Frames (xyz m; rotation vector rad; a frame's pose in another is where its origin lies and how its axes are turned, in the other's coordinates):
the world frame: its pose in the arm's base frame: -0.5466 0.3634 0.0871 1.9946 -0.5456 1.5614
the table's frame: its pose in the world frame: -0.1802 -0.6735 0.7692 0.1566 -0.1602 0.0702
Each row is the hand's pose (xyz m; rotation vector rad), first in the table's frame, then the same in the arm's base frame.
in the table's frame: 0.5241 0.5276 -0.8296 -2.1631 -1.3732 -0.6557
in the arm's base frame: -0.3557 0.2824 0.4731 0.8421 -0.8386 -1.0483
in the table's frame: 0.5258 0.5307 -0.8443 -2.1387 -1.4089 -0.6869
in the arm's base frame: -0.3684 0.2868 0.4800 0.8617 -0.8117 -1.0758
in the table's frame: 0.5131 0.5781 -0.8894 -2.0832 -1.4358 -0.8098
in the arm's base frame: -0.4327 0.2705 0.4868 0.8954 -0.7079 -1.1007
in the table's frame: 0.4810 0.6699 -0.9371 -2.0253 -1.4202 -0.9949
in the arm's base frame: -0.5282 0.2202 0.4789 0.9114 -0.5531 -1.1018
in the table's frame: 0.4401 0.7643 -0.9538 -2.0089 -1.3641 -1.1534
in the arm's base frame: -0.6035 0.1532 0.4521 0.8851 -0.4256 -1.0804
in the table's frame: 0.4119 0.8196 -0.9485 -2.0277 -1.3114 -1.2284
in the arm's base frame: -0.6370 0.1071 0.4271 0.8456 -0.3703 -1.0583
